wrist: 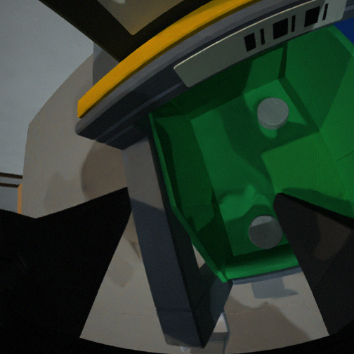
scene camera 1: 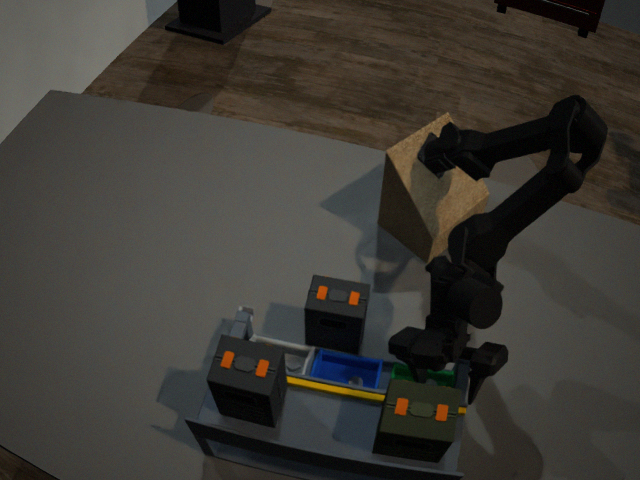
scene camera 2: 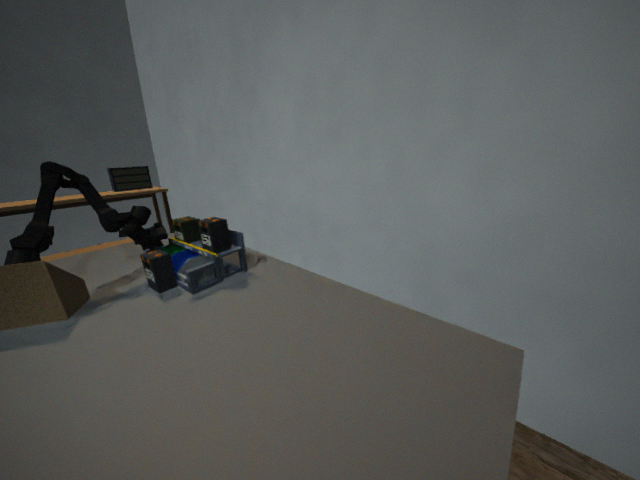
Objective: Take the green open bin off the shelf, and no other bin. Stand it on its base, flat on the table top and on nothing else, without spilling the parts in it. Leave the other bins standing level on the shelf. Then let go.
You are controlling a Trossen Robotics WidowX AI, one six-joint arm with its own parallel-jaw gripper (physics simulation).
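The green open bin is in the low front row of the grey-blue shelf, at the end nearest my arm. Two round grey parts lie in it in the wrist view. My gripper is open and holds nothing. In the wrist view, one finger is outside the shelf's side bar and the other is over the bin's inside; the bar and the bin's near wall show between them. The blue bin is beside the green bin, and a grey bin is beyond it.
An olive box and a dark box stand on the shelf's upper board, behind its yellow strip. Another dark box stands on the table in front of the blue bin. A large tan block is near the arm.
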